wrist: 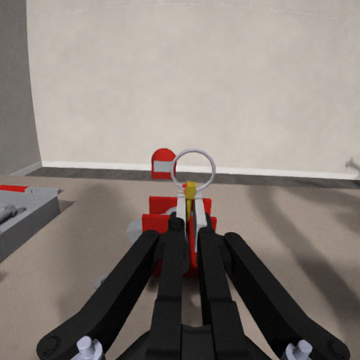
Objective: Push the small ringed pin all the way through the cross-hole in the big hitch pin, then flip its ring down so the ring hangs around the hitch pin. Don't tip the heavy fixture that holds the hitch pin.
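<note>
The small ringed pin has a yellow head and shaft [190,189] and shows at the centre of the wrist view. Its thin grey ring [215,171] stands up above the head. My gripper [188,202] is shut on the pin, with the pale fingertips on either side of the yellow shaft. The red fixture [156,223] shows behind and below the fingertips, partly hidden by the fingers. A grey part [134,232], which looks like the hitch pin's end, sticks out left of the fixture. The cross-hole and the pin's tip are hidden, so I cannot tell whether they meet.
A grey tray [37,222] stands at the left with a grey bolt [7,214] in it. A red-handled tool [14,188] lies behind it. A grey piece [101,281] shows left of the fingers on the tabletop [95,210]. A red round-topped object [163,156] shows farther back.
</note>
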